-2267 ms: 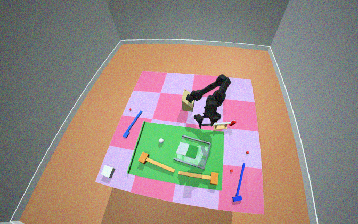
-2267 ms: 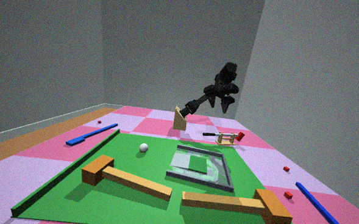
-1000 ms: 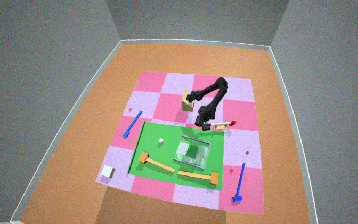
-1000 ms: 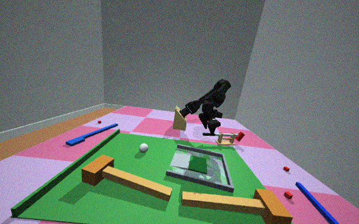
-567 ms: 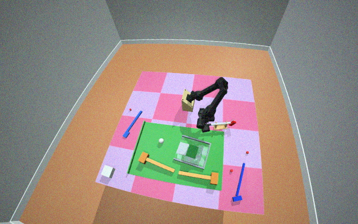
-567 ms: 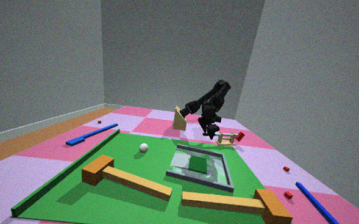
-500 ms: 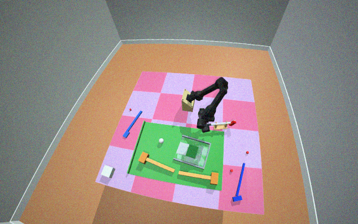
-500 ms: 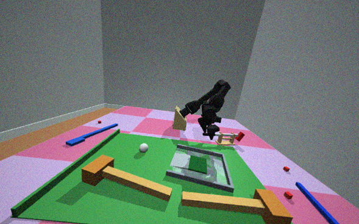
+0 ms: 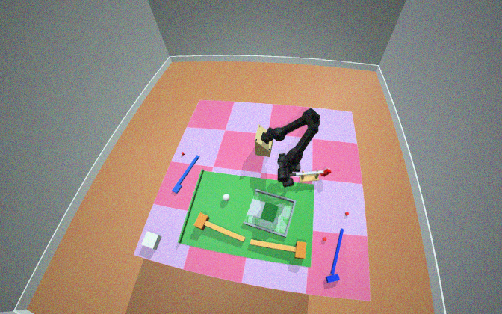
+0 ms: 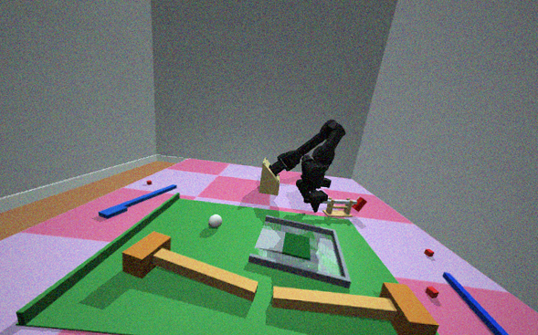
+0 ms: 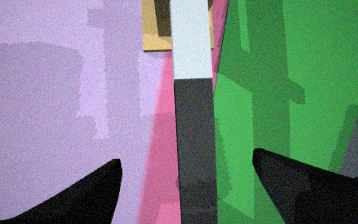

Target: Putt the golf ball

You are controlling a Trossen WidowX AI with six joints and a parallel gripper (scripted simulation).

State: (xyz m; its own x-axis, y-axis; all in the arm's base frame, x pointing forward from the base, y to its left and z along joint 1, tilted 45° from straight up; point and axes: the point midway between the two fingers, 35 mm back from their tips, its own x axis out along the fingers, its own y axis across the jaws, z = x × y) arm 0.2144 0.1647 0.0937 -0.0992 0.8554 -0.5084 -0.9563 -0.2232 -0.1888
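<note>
Now: the wooden stand 4 cm behind my gripper tip and 13 cm to the left of it. The rest, counted from my gripper tip: dark green rail 29 cm ahead, 54 cm to the right, 1 cm below; then white golf ball 21 cm ahead, 34 cm to the right, 1 cm below; then white cube 57 cm ahead, 69 cm to the right, 1 cm below.
</note>
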